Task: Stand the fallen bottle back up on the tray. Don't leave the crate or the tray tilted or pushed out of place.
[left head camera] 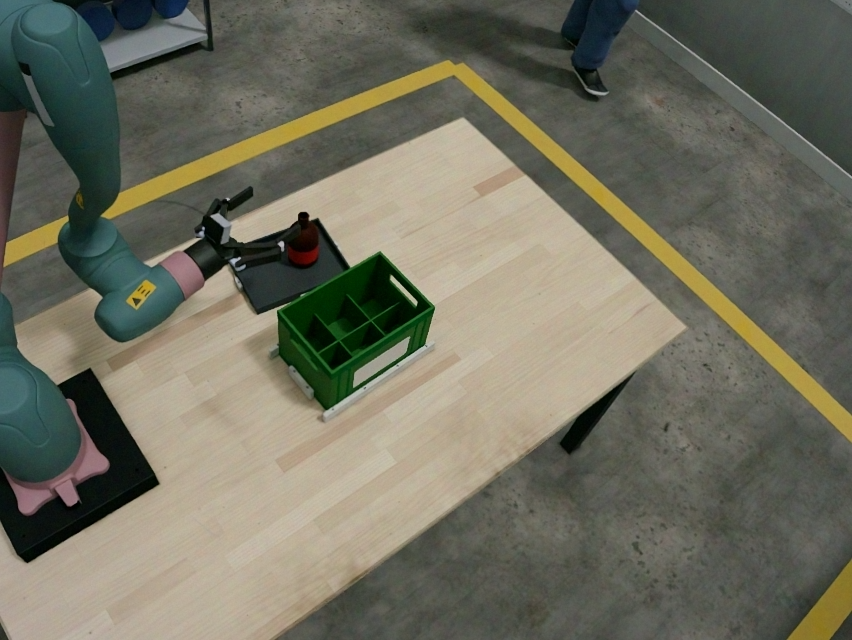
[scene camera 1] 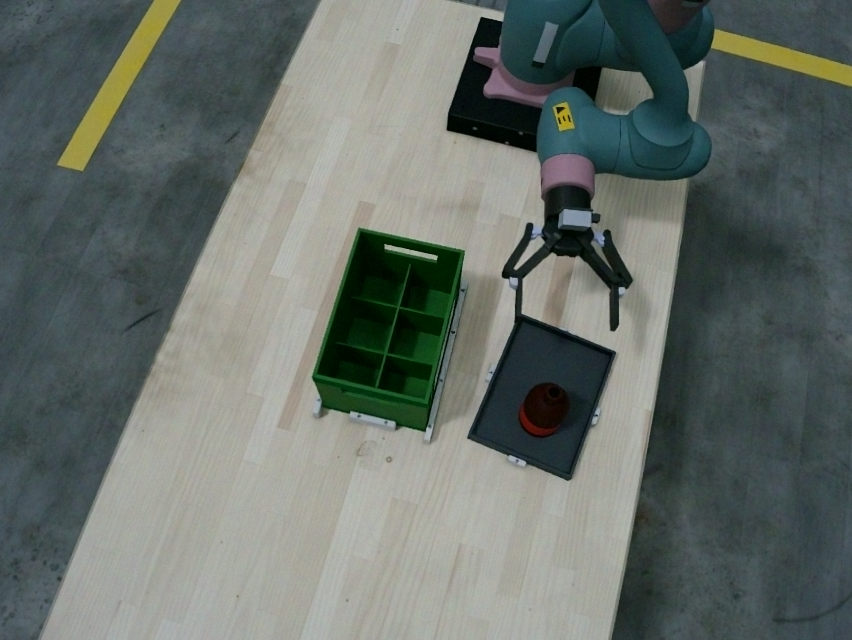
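The dark red-brown bottle with a red band (left head camera: 303,253) (scene camera 1: 544,411) stands upright on the dark tray (left head camera: 275,287) (scene camera 1: 561,351), towards the tray's far end from the robot base. The tray lies flat between small light blocks. The green crate (left head camera: 304,363) (scene camera 1: 371,402) stands level beside the tray, with light strips along its foot. My gripper (left head camera: 274,212) (scene camera 1: 566,322) is open wide and empty, at the tray's end nearer the base. In the scene view its fingertips are apart from the bottle; in the head view one finger overlaps the bottle's neck.
The crate's compartments are empty. The robot base sits on a black plate (left head camera: 117,475) (scene camera 1: 492,124) on the wooden table (left head camera: 482,385) (scene camera 1: 275,537). A shelf (left head camera: 158,37) with blue items and a person's legs (left head camera: 595,37) show beyond the table.
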